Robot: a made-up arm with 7 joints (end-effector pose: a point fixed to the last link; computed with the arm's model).
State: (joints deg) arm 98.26 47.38 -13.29 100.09 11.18 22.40 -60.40
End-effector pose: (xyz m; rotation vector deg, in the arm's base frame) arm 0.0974 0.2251 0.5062 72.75 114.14 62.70
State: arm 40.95 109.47 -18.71 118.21 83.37 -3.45 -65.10
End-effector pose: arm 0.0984 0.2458 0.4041 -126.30 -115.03 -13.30
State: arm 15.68 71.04 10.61 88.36 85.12 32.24 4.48
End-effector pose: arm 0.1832 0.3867 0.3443 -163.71 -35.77 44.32
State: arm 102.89 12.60 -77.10 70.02 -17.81 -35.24 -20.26
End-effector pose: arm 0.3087 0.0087 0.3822 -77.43 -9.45 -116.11
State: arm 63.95 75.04 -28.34 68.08 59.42 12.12 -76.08
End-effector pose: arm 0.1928 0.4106 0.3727 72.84 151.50 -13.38
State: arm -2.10 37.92 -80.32 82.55 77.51 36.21 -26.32
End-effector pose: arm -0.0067 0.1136 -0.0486 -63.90 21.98 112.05
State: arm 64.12 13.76 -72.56 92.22 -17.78 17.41 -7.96
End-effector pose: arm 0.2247 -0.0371 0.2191 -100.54 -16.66 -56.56
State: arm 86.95 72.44 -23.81 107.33 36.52 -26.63 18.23
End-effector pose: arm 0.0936 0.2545 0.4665 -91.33 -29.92 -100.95
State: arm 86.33 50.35 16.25 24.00 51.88 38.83 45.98
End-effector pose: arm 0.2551 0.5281 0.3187 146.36 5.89 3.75
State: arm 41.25 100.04 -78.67 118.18 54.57 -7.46 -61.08
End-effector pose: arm 0.0934 0.2667 0.1866 -105.66 -78.48 23.73
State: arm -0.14 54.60 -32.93 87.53 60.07 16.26 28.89
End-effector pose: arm 0.1657 0.2640 0.0652 -135.36 26.14 75.71
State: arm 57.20 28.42 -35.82 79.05 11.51 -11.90 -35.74
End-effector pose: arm 0.3033 0.1522 0.2629 -143.12 -75.49 -44.03
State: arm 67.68 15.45 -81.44 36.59 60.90 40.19 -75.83
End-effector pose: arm 0.3890 0.1181 0.1254 -66.68 -91.71 38.53
